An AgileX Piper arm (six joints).
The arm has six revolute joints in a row. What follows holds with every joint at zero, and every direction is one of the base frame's.
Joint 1 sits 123 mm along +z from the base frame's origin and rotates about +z.
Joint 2 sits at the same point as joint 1 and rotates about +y.
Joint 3 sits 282.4 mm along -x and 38.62 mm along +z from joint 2 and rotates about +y.
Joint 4 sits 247.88 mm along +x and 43.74 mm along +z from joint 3 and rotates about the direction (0.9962, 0, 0.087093).
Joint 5 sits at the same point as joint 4 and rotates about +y.
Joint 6 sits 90.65 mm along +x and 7.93 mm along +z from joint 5 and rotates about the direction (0.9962, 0, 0.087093).
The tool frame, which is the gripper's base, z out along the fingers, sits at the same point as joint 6; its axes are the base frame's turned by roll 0, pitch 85.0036 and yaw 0 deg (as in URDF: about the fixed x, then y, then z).
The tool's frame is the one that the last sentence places.
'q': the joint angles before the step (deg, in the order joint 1, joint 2, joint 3, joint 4, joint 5, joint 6). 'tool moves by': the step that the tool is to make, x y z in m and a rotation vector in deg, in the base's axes. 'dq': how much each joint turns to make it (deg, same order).
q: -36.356 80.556 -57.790 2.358 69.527 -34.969
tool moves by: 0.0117 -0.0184 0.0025 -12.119 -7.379 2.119
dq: -0.001 -0.001 0.212 -5.673 -13.334 -0.284
